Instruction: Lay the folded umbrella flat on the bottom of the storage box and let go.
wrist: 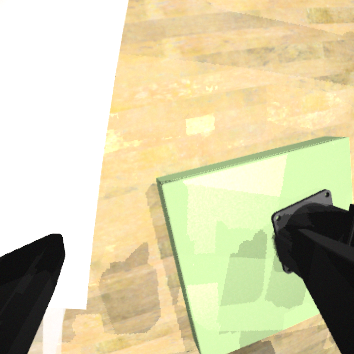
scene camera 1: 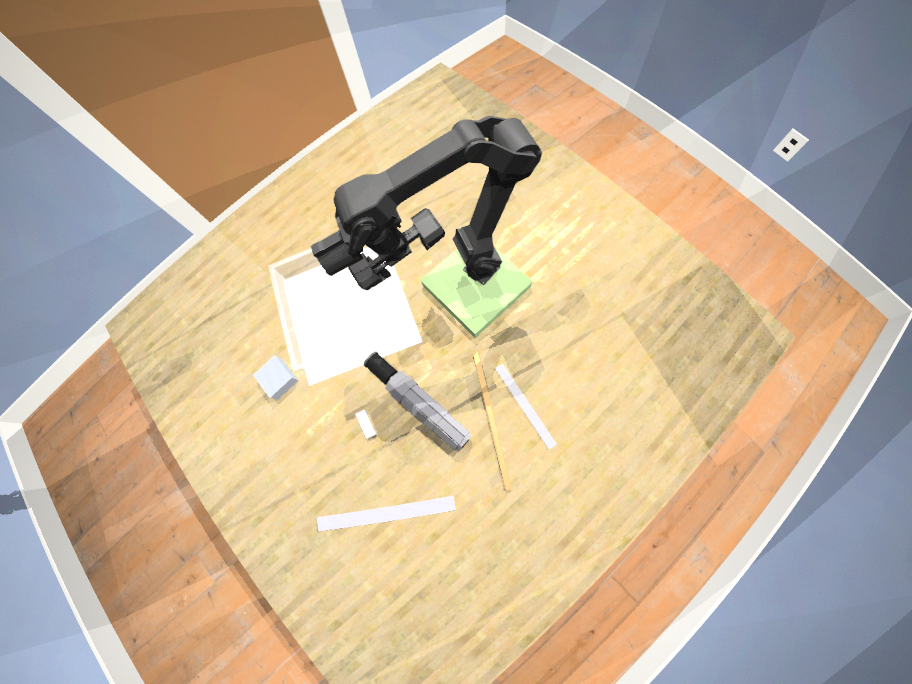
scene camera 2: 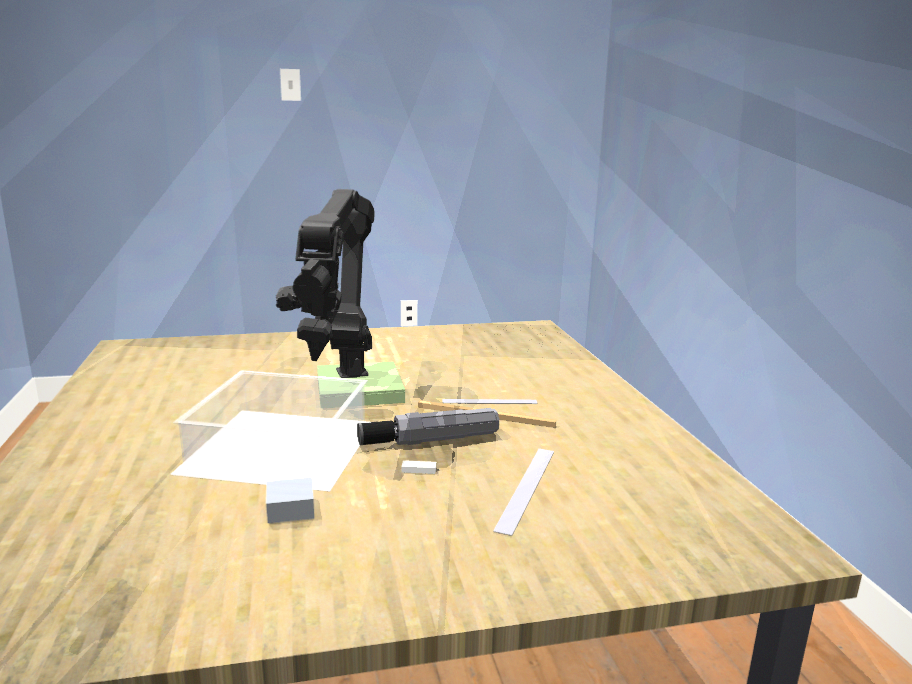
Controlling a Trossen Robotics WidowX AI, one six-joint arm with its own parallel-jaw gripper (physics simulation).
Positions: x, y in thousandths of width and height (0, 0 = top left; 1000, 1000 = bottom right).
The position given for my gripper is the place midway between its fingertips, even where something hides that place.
Labels:
My gripper shows in the wrist view (507, 688), in scene camera 1 (448, 382) and in scene camera 2 (348, 511). A folded umbrella shows in scene camera 1 (442, 568) and in scene camera 2 (453, 626); in the wrist view it is out of frame. A white storage box shows in the wrist view (157, 157), in scene camera 1 (360, 470) and in scene camera 2 (302, 624).

